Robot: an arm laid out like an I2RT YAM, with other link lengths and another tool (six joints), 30 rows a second.
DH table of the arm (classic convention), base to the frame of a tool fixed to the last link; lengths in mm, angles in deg. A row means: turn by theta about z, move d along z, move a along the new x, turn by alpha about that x. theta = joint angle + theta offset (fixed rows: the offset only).
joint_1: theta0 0, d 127.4, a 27.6, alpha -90
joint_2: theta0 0, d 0, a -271.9, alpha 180
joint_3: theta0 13.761, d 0, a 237.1, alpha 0
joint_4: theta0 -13.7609, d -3, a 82.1, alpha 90
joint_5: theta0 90, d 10.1, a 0, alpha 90
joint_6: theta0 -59, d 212.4, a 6.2, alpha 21.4
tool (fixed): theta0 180, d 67.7, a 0, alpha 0
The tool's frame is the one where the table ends.
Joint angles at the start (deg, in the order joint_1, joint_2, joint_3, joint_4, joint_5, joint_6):
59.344, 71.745, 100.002, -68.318, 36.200, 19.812
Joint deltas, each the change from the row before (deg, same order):
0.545, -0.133, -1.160, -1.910, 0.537, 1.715
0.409, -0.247, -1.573, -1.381, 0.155, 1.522
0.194, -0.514, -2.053, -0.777, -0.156, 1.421
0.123, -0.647, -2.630, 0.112, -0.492, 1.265
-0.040, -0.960, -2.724, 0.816, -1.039, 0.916
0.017, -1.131, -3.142, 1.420, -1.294, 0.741
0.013, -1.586, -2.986, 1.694, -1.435, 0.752
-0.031, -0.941, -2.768, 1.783, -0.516, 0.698
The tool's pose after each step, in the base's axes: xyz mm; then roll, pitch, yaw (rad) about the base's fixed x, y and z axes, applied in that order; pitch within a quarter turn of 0, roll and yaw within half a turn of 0. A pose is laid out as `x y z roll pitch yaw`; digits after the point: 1 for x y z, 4 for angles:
311.4 230.7 340.0 2.2218 0.8768 2.7221
306.9 225.7 325.3 2.2676 0.8600 2.7474
302.7 220.8 310.8 2.3030 0.8412 2.7647
298.7 218.4 295.6 2.3278 0.8205 2.7775
294.5 218.2 282.7 2.3332 0.7974 2.7823
289.7 220.1 269.2 2.3320 0.7729 2.7876
284.5 222.5 259.8 2.3096 0.7488 2.7795
283.2 223.5 250.5 2.2992 0.7363 2.7695

